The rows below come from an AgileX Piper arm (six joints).
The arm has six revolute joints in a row. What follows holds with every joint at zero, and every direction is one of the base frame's.
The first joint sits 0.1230 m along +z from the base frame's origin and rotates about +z.
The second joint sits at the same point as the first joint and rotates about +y.
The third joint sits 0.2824 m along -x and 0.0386 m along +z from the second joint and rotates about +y.
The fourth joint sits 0.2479 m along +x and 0.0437 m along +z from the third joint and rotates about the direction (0.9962, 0, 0.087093).
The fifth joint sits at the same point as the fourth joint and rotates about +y.
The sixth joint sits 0.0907 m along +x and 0.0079 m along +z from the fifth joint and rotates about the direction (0.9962, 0, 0.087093).
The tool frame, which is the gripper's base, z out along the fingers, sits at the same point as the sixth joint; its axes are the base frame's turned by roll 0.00, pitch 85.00 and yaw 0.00 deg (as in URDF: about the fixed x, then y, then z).
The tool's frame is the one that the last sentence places.
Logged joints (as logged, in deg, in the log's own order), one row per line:
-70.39 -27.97 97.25 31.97 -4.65 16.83
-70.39 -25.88 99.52 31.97 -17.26 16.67
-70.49 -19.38 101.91 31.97 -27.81 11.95
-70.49 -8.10 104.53 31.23 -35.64 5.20
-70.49 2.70 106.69 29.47 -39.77 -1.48
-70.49 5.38 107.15 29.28 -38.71 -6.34
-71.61 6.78 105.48 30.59 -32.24 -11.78
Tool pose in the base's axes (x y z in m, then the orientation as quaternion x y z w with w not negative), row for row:
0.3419 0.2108 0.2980 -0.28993 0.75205 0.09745 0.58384
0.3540 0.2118 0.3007 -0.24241 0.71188 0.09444 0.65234
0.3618 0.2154 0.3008 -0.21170 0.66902 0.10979 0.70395
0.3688 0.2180 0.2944 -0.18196 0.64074 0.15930 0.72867
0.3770 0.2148 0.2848 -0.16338 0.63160 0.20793 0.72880
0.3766 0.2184 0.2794 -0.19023 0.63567 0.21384 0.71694
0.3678 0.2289 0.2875 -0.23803 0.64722 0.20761 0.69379
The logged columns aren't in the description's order. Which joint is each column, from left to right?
Columns, left to right: joint 3, joint 6, joint 2, joint 1, joint 5, joint 4.
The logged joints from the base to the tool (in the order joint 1, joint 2, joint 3, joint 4, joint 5, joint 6), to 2 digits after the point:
31.97 97.25 -70.39 16.83 -4.65 -27.97
31.97 99.52 -70.39 16.67 -17.26 -25.88
31.97 101.91 -70.49 11.95 -27.81 -19.38
31.23 104.53 -70.49 5.20 -35.64 -8.10
29.47 106.69 -70.49 -1.48 -39.77 2.70
29.28 107.15 -70.49 -6.34 -38.71 5.38
30.59 105.48 -71.61 -11.78 -32.24 6.78

